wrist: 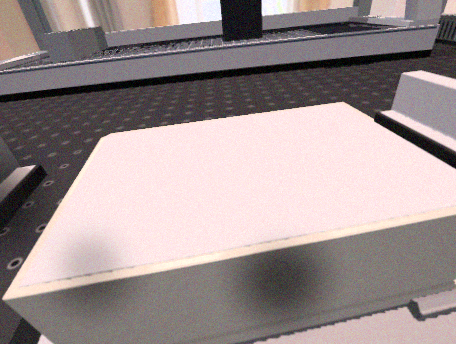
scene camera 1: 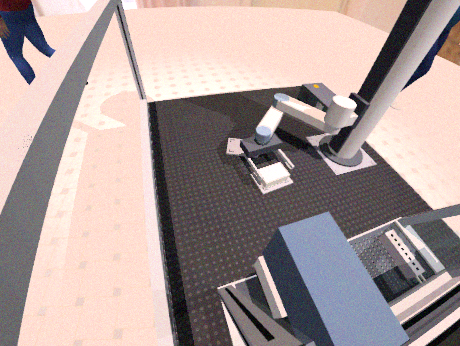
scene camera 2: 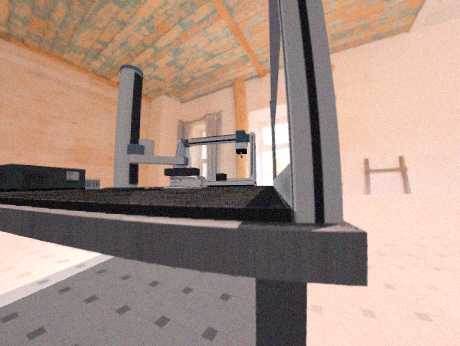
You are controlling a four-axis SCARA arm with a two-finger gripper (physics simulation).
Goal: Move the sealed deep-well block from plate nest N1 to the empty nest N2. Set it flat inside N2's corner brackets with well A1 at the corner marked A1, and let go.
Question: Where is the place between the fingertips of the gripper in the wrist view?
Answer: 215, 123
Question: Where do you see a sealed deep-well block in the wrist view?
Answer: At 287, 219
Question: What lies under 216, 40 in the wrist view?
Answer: A machine deck.
